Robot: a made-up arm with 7 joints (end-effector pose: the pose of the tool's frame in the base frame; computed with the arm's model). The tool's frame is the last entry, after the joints. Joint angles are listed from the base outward.
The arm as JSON. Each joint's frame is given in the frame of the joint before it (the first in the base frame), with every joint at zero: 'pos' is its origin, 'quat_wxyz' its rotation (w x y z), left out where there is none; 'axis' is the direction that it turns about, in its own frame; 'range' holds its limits. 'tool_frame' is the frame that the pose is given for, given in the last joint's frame.
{
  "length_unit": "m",
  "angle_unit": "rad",
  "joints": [
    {
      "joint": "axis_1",
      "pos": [
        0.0,
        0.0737,
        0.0
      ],
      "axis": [
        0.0,
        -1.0,
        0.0
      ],
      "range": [
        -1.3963,
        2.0
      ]
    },
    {
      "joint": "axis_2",
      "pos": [
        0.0,
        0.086,
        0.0
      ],
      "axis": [
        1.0,
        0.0,
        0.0
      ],
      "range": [
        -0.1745,
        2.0
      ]
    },
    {
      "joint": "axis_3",
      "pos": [
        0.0,
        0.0,
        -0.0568
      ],
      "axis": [
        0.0,
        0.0,
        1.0
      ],
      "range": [
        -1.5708,
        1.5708
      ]
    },
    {
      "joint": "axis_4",
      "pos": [
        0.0,
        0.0,
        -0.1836
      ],
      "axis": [
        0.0,
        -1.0,
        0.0
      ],
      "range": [
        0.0,
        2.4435
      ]
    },
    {
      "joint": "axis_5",
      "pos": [
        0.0,
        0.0,
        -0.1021
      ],
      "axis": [
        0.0,
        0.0,
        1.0
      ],
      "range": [
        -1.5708,
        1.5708
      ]
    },
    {
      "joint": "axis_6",
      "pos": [
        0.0,
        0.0,
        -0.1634
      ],
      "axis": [
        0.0,
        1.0,
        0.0
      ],
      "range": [
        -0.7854,
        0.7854
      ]
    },
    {
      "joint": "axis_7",
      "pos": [
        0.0,
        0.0,
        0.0
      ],
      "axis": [
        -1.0,
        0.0,
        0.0
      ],
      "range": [
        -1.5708,
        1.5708
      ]
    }
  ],
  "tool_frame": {
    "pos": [
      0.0,
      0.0,
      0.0
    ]
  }
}
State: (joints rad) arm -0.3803 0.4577 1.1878 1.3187 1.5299 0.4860 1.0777
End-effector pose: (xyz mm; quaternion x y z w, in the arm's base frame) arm 26.2 509.1 -193.2 -0.3335 -0.8414 0.2092 0.3701
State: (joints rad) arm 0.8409 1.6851 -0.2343 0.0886 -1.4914 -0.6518 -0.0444
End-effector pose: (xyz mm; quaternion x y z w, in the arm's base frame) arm -23.6 661.9 51.8 0.5649 0.1073 -0.4846 0.6592
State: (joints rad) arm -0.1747 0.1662 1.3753 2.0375 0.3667 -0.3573 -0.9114
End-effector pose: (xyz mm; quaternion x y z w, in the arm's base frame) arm 31.3 409.1 -87.6 -0.5607 0.6260 -0.5417 0.0182
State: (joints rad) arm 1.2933 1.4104 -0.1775 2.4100 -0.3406 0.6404 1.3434
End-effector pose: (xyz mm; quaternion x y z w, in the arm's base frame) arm 84.1 197.0 157.6 0.5625 -0.4418 -0.5429 0.4401
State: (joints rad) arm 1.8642 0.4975 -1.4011 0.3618 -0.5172 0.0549 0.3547
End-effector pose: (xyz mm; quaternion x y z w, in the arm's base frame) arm 448.8 311.5 152.2 0.6305 -0.3398 -0.4857 0.5011
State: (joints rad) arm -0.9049 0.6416 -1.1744 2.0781 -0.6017 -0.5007 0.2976
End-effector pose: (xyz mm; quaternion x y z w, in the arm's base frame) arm -115.6 54.9 -204.7 -0.5784 -0.5053 -0.4799 0.4241
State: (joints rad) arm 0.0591 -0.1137 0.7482 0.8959 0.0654 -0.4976 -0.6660
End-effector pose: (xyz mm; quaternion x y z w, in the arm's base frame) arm 176.5 253.7 -410.0 0.3957 -0.4545 0.5264 0.5998
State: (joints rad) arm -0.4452 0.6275 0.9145 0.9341 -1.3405 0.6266 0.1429
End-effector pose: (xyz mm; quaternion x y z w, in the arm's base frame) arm 21.5 530.4 -257.4 0.6256 0.2640 -0.1603 0.7164
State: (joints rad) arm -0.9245 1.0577 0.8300 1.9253 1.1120 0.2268 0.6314
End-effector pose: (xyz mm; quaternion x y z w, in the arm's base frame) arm 170.9 379.0 -81.6 -0.1910 -0.5674 -0.2108 0.7727
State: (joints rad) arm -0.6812 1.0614 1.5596 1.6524 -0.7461 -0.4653 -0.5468
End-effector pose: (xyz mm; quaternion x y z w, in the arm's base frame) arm 80.6 479.7 94.7 0.8298 -0.4687 -0.3025 0.0143
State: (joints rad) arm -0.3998 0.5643 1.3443 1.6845 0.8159 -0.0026 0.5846
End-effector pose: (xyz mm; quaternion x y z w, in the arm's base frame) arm 38.9 489.4 -60.1 0.2087 -0.8430 0.0609 0.4920
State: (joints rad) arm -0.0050 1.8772 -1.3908 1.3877 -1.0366 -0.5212 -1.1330
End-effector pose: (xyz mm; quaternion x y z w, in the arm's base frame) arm 45.9 512.5 -158.0 0.0758 -0.3879 -0.8678 0.3012
